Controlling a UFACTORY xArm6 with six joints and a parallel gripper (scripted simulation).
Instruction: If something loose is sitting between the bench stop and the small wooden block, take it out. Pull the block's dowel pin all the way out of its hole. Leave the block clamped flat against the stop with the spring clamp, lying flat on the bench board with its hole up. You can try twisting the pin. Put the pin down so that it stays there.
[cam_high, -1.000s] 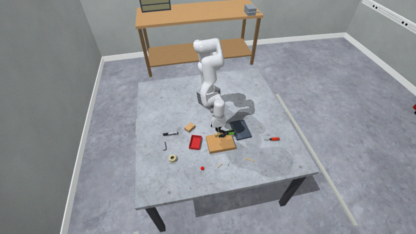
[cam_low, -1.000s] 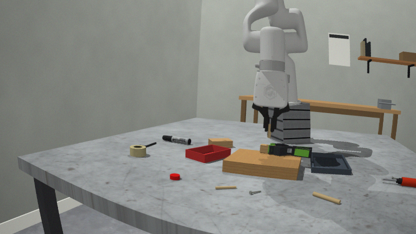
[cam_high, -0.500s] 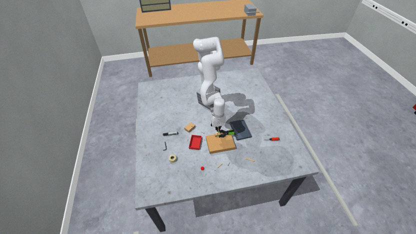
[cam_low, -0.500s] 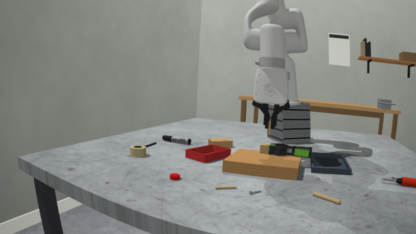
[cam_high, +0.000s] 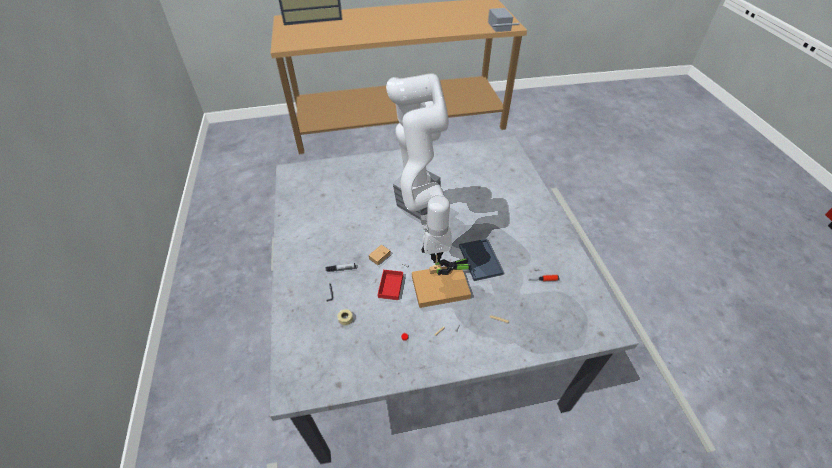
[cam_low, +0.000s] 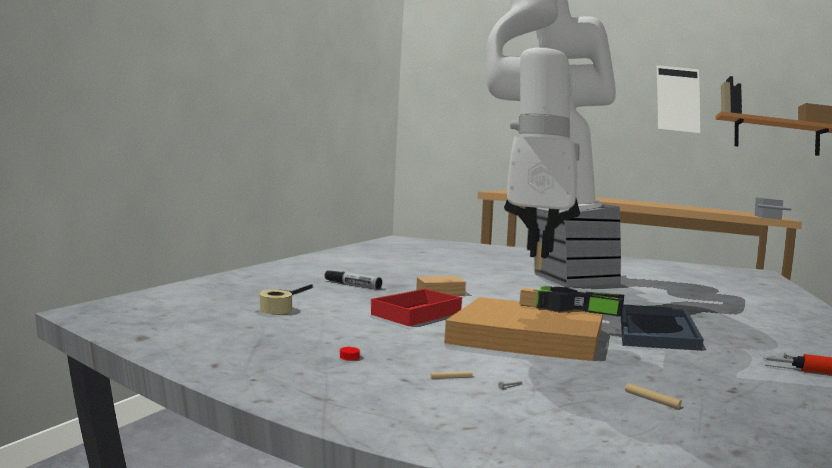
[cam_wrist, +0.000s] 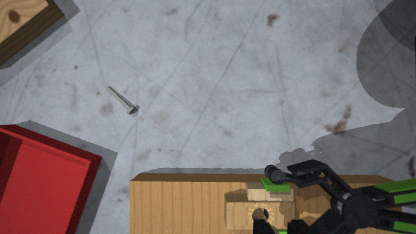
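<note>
My hand is 20 mm above the dowel pin. Also, from my hand: red tray (40 mm ahead, 180 mm to the right, 120 mm below); then bench board (50 mm ahead, 10 mm to the left, 100 mm below); then wooden block (80 mm below).
</note>
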